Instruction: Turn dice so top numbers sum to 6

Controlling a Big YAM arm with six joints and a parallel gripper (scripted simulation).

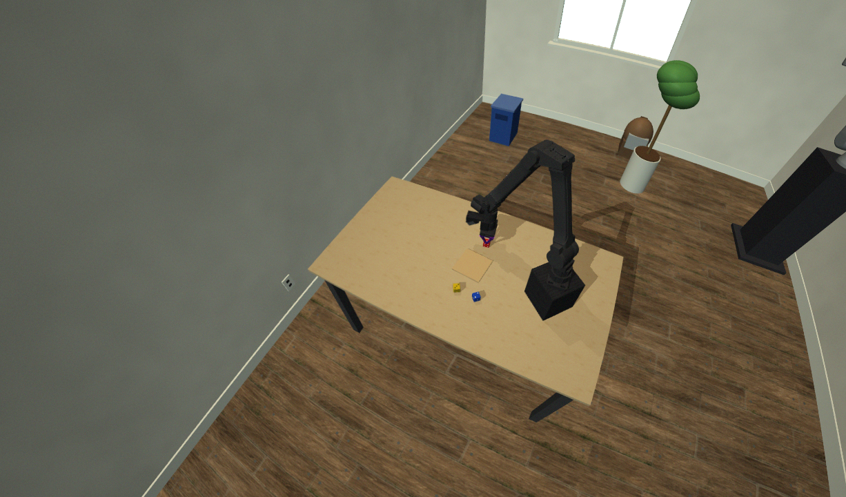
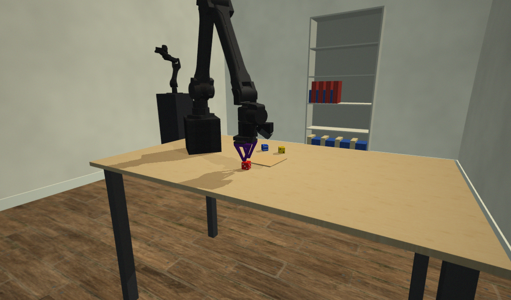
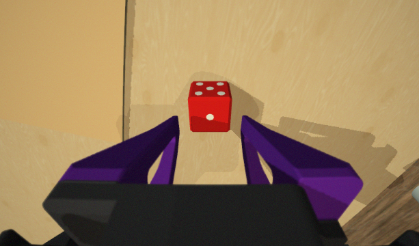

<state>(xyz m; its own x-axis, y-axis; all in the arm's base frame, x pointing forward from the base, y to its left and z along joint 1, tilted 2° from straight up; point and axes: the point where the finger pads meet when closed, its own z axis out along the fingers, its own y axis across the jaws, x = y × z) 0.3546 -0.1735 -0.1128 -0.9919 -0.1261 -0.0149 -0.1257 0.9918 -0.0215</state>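
The red die lies 30 mm below my hand. Also, from my hand: blue die: 60 mm behind, 300 mm to the left, 30 mm below; then yellow die: 40 mm ahead, 290 mm to the left, 30 mm below; then tan mat: 20 mm ahead, 140 mm to the left, 40 mm below.
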